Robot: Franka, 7 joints.
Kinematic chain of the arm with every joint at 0, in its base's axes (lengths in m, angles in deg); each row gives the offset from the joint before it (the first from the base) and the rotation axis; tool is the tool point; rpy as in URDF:
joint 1: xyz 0 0 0.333 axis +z
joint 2: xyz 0 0 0 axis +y
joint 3: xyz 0 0 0.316 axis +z
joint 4: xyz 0.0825 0 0 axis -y
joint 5: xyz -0.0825 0 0.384 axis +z
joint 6: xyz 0 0 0 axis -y
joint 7: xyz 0.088 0 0 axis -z
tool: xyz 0 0 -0.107 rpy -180 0 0
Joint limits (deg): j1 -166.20..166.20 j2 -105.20..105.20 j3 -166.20..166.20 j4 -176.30..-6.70 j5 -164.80..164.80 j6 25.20..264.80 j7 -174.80..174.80
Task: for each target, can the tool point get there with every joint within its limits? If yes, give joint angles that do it. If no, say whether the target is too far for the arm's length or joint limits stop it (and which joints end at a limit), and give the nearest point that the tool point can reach.
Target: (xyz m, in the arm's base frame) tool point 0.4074 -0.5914 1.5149
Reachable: no: too far | nearest point 0.2527 -0.3669 1.0662 | short by 0.525 m
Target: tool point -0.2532 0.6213 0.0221
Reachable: yes | joints 81.48 71.99 35.69 -93.70 -1.06 179.06 94.89
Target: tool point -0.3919 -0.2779 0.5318
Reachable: yes | joints -6.98 18.77 -129.76 -130.10 -92.44 93.77 -125.24
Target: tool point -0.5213 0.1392 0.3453
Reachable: yes | joints 20.65 -34.04 124.13 -121.57 -61.76 243.40 -35.88
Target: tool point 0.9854 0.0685 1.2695
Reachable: no: too far | nearest point 0.6211 0.0432 0.9232 | short by 0.503 m
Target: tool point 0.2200 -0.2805 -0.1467
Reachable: yes | joints -34.88 79.53 -7.04 -95.48 -19.76 86.00 -16.31
